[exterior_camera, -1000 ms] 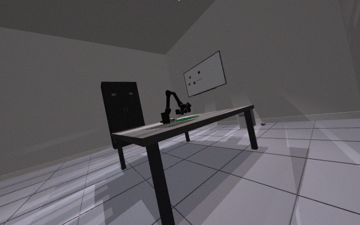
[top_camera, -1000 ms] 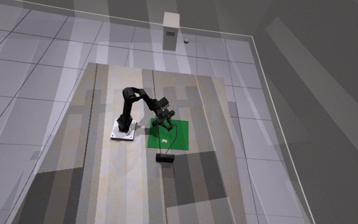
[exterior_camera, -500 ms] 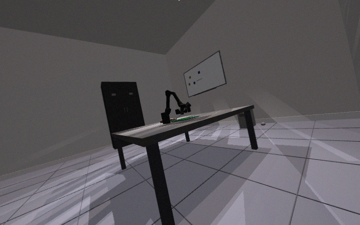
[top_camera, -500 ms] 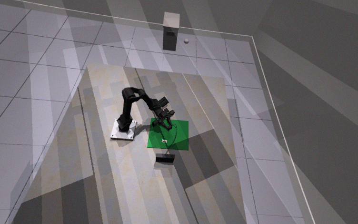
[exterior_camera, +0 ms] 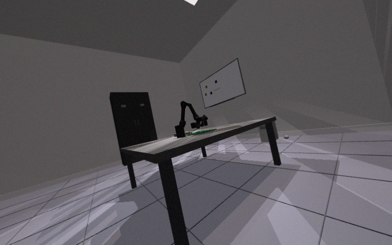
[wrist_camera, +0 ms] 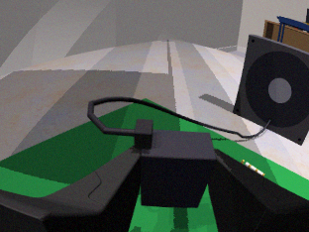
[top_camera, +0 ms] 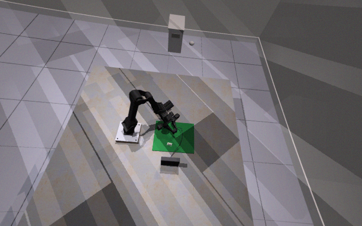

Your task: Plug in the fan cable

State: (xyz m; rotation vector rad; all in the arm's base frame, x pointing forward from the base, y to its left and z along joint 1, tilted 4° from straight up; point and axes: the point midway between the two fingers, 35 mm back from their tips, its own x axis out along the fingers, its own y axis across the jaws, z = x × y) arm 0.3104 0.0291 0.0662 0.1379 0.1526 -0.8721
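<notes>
Now: gripper tip 90 mm above the green board and 10 mm to the left of it. From my gripper tip the other things lie so: black fan plug (10 mm below); black fan (210 mm to the right, 20 mm behind, 10 mm below); white four-pin fan header (80 mm to the right, 70 mm below, 30 mm behind).
</notes>
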